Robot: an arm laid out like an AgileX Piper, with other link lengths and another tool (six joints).
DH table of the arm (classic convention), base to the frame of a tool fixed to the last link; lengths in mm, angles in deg. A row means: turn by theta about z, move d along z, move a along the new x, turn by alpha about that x. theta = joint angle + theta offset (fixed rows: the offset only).
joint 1: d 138.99, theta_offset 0, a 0, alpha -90
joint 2: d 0, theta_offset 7.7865, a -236.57, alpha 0
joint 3: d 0, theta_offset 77.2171, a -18.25, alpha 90
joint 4: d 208.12, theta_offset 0, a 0, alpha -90
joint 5: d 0, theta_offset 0, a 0, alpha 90
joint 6: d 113.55, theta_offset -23, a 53.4, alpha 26
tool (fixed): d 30.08, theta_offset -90, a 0, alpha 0
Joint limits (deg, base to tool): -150..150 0..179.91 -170..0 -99.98..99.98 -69.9..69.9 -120..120
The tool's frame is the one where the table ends.
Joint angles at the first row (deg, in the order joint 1, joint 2, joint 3, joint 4, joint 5, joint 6):
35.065 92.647 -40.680 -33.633 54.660 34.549
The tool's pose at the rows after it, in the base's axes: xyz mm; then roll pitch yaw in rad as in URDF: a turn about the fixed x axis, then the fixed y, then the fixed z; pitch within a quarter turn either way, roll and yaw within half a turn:
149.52, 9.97, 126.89, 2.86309, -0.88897, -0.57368
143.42, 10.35, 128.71, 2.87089, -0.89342, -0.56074
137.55, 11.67, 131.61, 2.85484, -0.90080, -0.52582
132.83, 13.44, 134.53, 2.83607, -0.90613, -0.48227
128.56, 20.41, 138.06, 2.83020, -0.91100, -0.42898
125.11, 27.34, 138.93, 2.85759, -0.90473, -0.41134
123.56, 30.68, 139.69, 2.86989, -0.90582, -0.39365
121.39, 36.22, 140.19, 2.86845, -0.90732, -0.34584
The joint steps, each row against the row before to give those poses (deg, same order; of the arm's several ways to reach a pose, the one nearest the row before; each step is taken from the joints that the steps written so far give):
2.121 -2.922 2.005 0.001 0.632 0.974
1.717 -1.891 1.491 0.056 0.342 0.515
2.348 -1.375 0.972 0.001 1.318 0.629
2.409 -1.145 0.689 0.057 1.317 0.232
3.952 -0.974 0.001 0.400 1.489 0.343
2.922 -0.918 -0.002 0.917 0.116 -0.001
1.718 -0.574 0.115 0.115 0.058 0.057
2.868 -0.170 0.057 0.001 0.229 0.117

